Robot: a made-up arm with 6 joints. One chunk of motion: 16 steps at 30 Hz.
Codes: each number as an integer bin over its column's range. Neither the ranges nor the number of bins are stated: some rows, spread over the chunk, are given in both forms.
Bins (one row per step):
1: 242 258 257 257 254 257
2: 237 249 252 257 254 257
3: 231 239 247 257 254 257
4: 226 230 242 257 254 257
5: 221 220 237 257 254 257
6: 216 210 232 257 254 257
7: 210 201 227 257 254 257
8: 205 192 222 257 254 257
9: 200 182 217 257 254 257
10: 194 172 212 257 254 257
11: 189 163 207 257 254 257
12: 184 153 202 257 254 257
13: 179 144 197 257 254 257
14: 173 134 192 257 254 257
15: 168 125 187 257 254 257
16: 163 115 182 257 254 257
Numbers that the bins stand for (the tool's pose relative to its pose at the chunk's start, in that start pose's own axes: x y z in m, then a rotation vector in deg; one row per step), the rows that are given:
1: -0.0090 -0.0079 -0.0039 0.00 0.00 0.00
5: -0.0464 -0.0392 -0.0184 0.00 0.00 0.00
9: -0.0838 -0.0704 -0.0329 0.00 0.00 0.00
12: -0.1123 -0.0942 -0.0437 0.00 0.00 0.00
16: -0.1497 -0.1255 -0.0582 0.00 0.00 0.00
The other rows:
2: -0.0179 -0.0153 -0.0075 0.00 0.00 0.00
3: -0.0286 -0.0236 -0.0112 0.00 0.00 0.00
4: -0.0375 -0.0310 -0.0148 0.00 0.00 0.00
6: -0.0553 -0.0474 -0.0220 0.00 0.00 0.00
7: -0.0660 -0.0548 -0.0256 0.00 0.00 0.00
8: -0.0749 -0.0622 -0.0293 0.00 0.00 0.00
10: -0.0945 -0.0786 -0.0365 0.00 0.00 0.00
11: -0.1034 -0.0860 -0.0401 0.00 0.00 0.00
13: -0.1212 -0.1016 -0.0474 0.00 0.00 0.00
14: -0.1319 -0.1099 -0.0510 0.00 0.00 0.00
15: -0.1408 -0.1173 -0.0546 0.00 0.00 0.00

